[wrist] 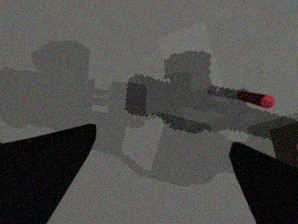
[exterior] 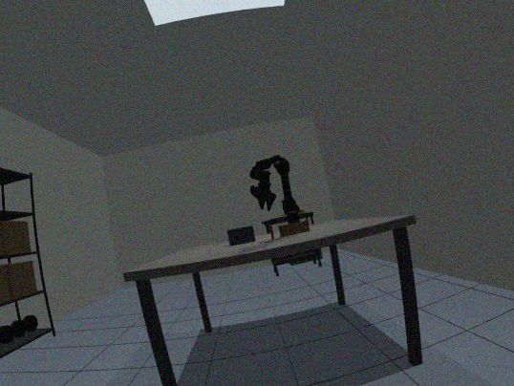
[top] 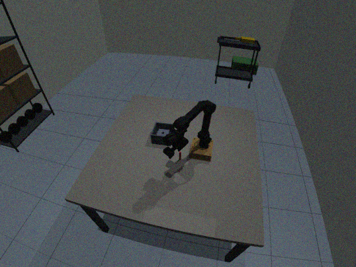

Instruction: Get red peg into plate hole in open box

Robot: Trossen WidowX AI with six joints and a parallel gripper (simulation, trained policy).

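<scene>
Right now the red peg is 130 mm below my gripper tip, 100 mm to the right of it and 30 mm behind it. Also, from my gripper tip: dark box (310 mm to the right, 140 mm below, 130 mm ahead); then pale plate (310 mm to the right, 130 mm ahead, 120 mm below).
</scene>
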